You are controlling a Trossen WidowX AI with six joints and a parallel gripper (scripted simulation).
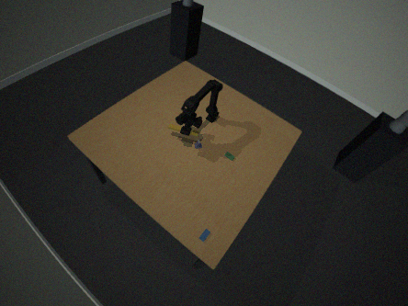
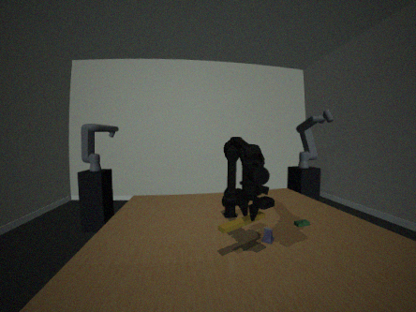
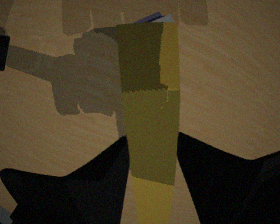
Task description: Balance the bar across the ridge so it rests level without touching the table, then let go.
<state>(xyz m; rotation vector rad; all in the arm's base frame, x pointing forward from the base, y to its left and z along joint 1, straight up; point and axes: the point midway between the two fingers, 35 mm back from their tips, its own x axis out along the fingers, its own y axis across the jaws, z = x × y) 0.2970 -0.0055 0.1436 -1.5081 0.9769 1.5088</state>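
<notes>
The yellow bar is 10 mm ahead of my gripper tip and 30 mm to the right of it. Round my gripper tip: green block 100 mm behind, 320 mm to the left, 100 mm below; blue block 440 mm ahead, 510 mm to the left, 100 mm below.
</notes>
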